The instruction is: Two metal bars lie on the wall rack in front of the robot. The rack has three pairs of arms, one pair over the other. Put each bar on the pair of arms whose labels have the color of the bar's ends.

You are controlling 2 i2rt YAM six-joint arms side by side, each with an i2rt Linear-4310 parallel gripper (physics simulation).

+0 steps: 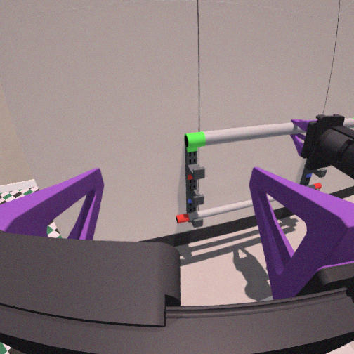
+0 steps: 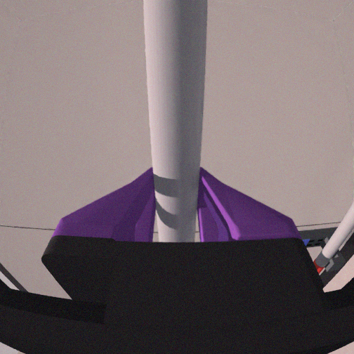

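The green-ended bar [image 1: 245,134] [image 2: 176,100] is held across the front of the rack's [image 1: 190,187] [image 2: 324,233] upper part; its left green end [image 1: 195,140] covers the top of the left upright. My right gripper [image 1: 291,125] [image 2: 176,175] is shut on this bar's grey shaft. Whether the bar touches the top arms is hidden. The red-ended bar [image 1: 230,208] [image 2: 341,231] lies on the lowest arms, below the blue labels. A red label [image 1: 189,177] marks the middle arm on the left upright. My left gripper [image 1: 176,175] is open and empty, left of the rack.
Thin dark lines run up the wall [image 1: 110,90] above the rack. A dark strip [image 1: 165,237] runs along the wall's foot, with shadows of the bars and arm below it. A green, black and white checkered surface [image 1: 31,194] shows at the far left.
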